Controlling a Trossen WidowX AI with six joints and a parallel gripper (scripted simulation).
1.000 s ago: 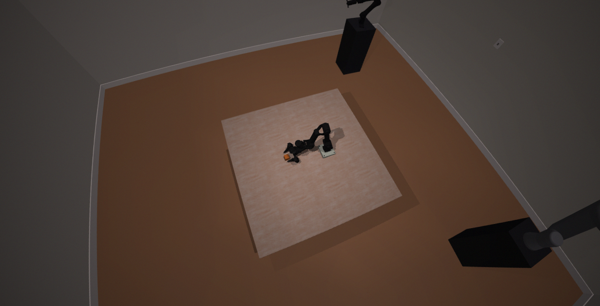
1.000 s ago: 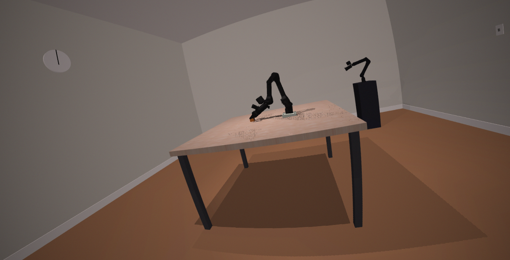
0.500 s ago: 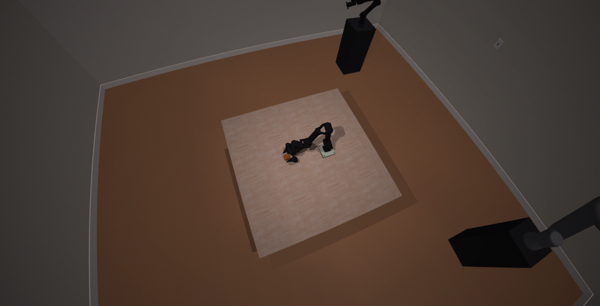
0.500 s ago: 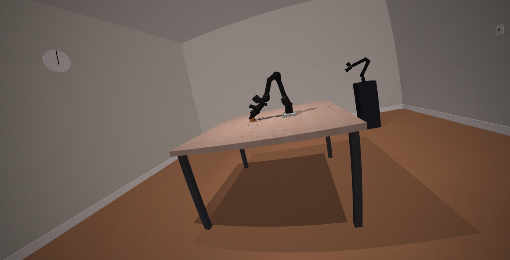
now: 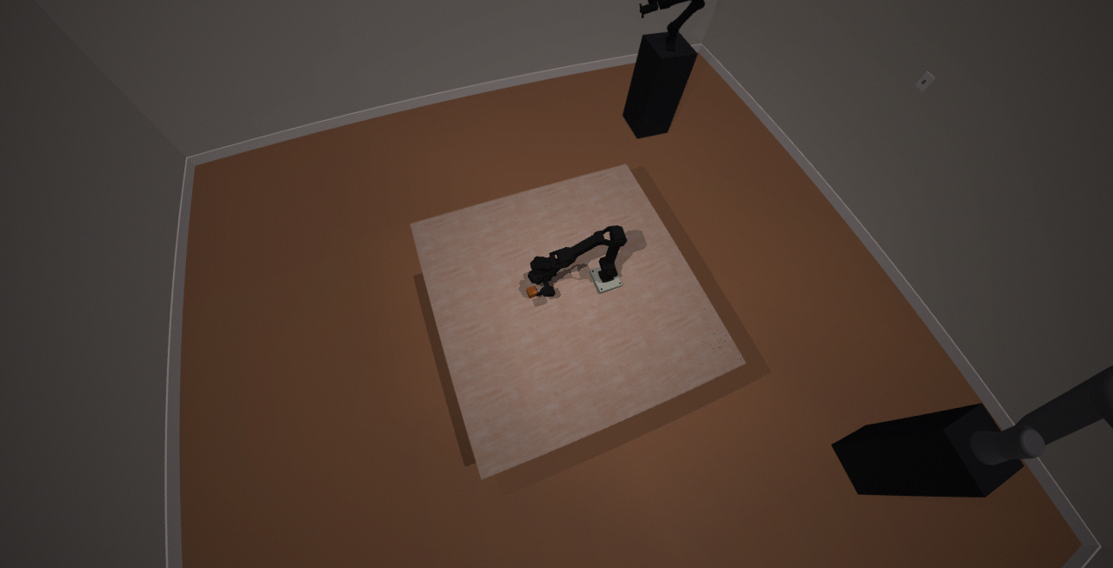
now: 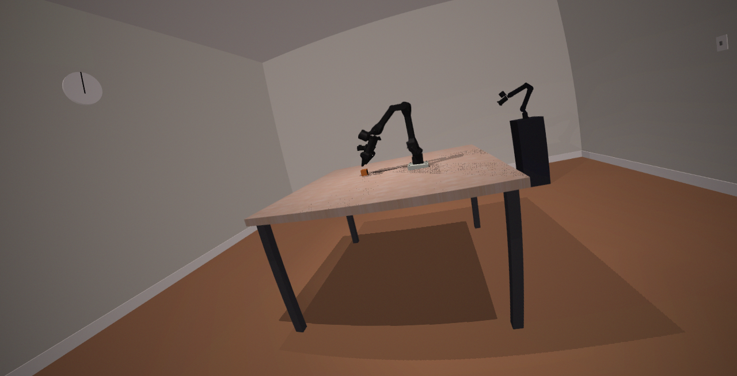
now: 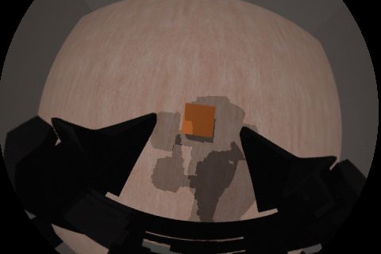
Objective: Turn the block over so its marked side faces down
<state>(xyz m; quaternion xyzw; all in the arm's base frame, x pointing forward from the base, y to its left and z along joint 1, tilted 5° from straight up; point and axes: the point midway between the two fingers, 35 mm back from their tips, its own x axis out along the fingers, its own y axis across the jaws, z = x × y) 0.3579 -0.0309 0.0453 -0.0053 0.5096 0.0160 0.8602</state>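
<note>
Now: gripper tip 50 mm above the orange block.
</note>
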